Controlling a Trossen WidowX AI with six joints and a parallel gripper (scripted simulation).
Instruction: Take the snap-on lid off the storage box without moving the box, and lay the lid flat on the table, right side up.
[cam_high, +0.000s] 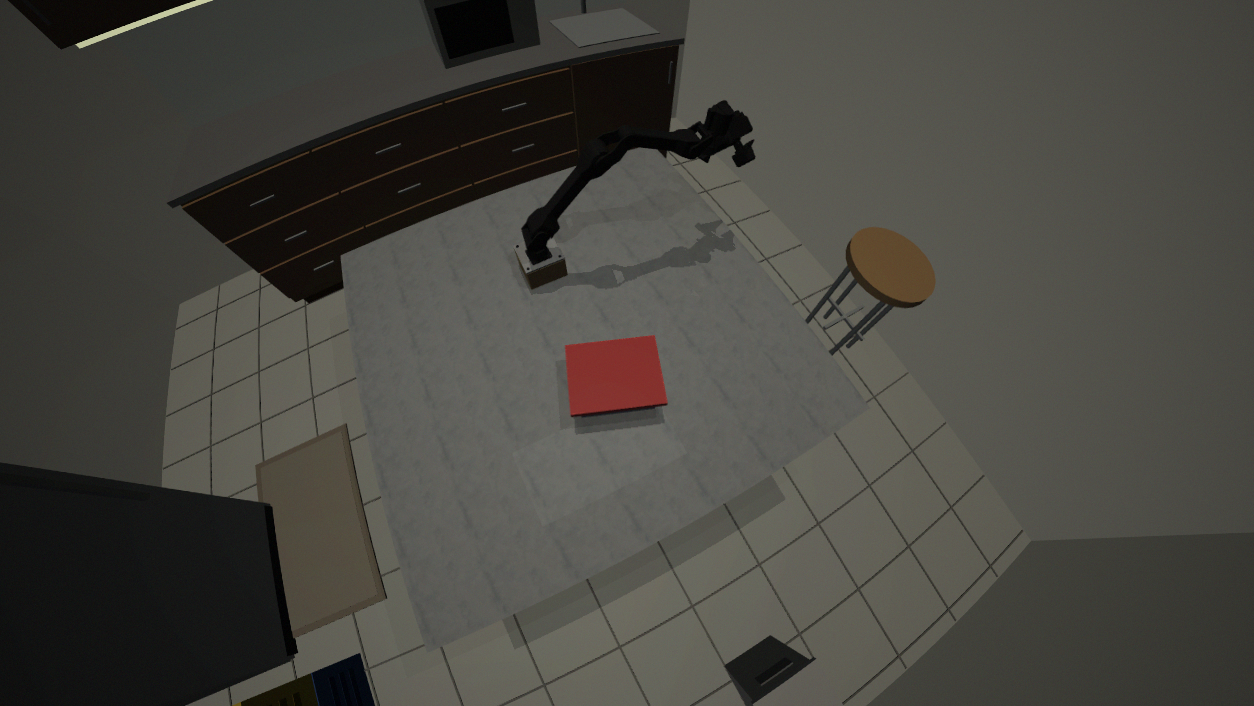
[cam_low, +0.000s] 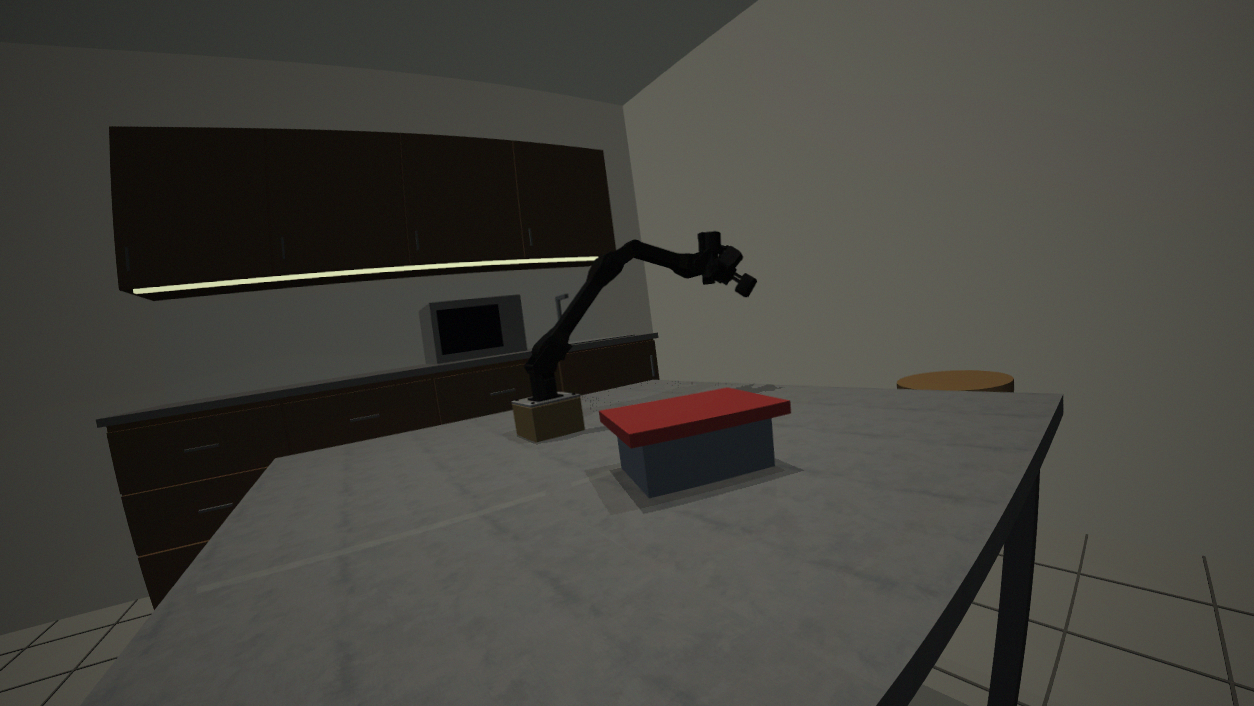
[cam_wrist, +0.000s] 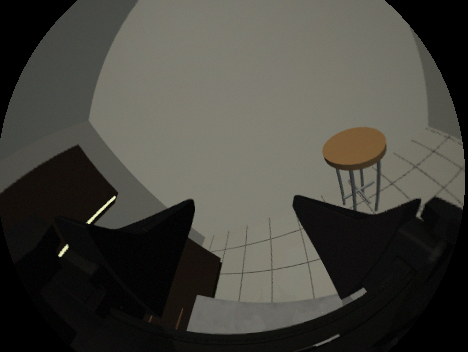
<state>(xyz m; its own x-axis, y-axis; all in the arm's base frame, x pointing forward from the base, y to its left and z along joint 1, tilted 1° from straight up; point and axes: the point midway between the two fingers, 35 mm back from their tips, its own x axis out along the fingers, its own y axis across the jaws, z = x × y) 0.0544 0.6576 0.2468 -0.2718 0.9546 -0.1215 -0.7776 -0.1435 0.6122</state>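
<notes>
Now: gripper tip 410 mm short of the red lid, 680 mm to the left of it and 240 mm above it. Also, from my gripper tip: storage box (410 mm ahead, 680 mm to the right, 290 mm below).
</notes>
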